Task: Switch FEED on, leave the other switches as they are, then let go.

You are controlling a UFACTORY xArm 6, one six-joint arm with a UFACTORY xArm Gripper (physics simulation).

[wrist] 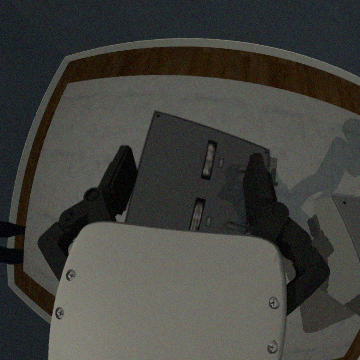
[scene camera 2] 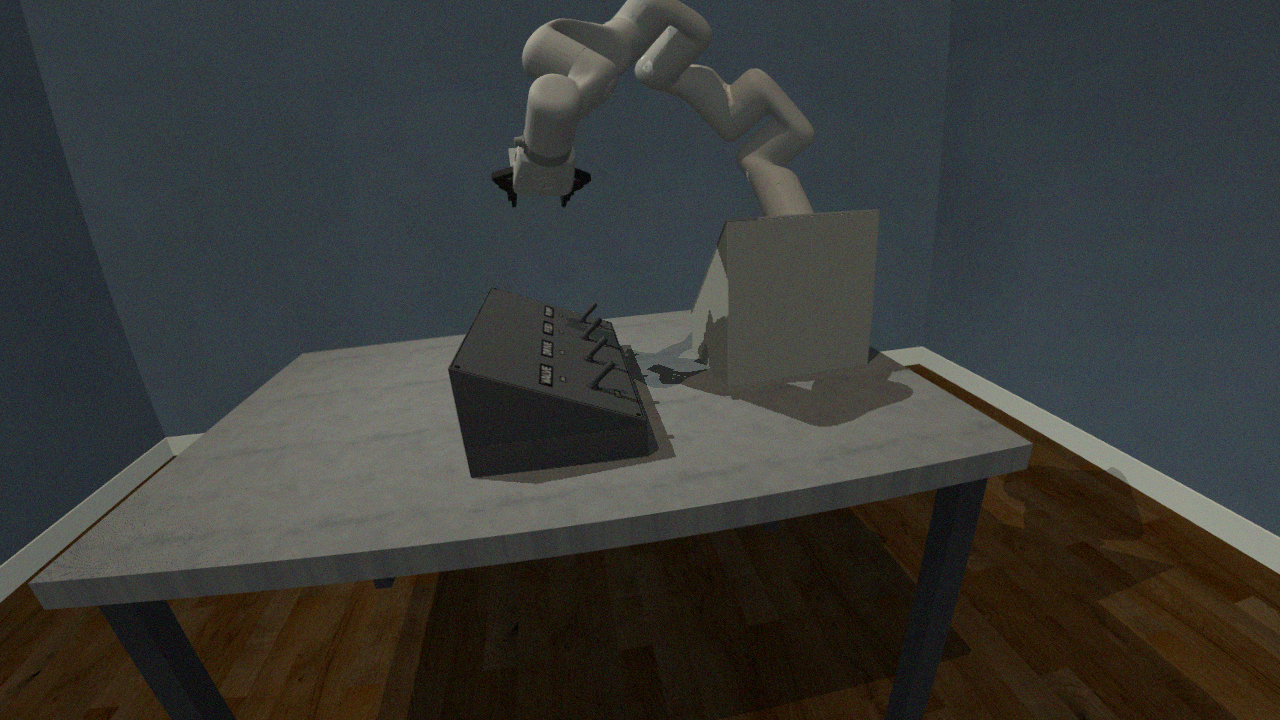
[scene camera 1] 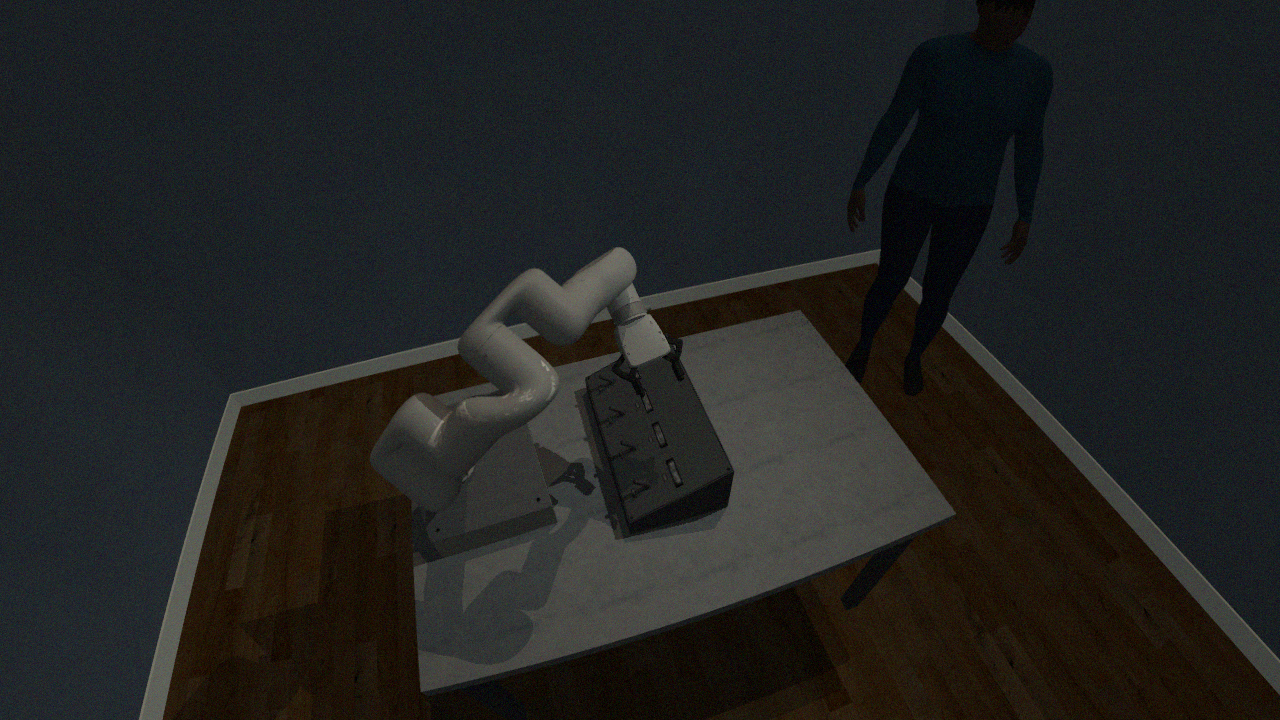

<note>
I see my gripper and a dark sloped switch panel.
My gripper also shows in the wrist view and in scene camera 2.
</note>
